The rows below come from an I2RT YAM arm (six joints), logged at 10 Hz.
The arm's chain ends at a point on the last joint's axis. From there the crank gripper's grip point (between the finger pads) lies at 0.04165 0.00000 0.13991 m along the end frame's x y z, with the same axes.
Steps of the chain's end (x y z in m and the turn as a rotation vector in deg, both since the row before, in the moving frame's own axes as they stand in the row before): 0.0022 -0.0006 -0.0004 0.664 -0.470 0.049; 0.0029 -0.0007 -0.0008 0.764 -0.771 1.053; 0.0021 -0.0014 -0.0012 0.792 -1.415 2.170; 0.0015 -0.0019 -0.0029 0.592 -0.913 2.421; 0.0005 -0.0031 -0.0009 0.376 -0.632 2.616; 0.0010 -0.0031 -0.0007 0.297 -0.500 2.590; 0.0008 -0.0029 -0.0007 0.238 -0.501 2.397
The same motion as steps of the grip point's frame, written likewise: 0.0011 -0.0022 -0.0001 0.664 -0.470 0.049; 0.0010 -0.0018 -0.0003 0.764 -0.771 1.053; -0.0014 -0.0018 -0.0002 0.792 -1.415 2.170; -0.0007 -0.0016 -0.0023 0.592 -0.913 2.421; -0.0011 -0.0022 -0.0004 0.376 -0.632 2.616; -0.0002 -0.0020 -0.0003 0.297 -0.500 2.590; -0.0004 -0.0018 -0.0003 0.238 -0.501 2.397
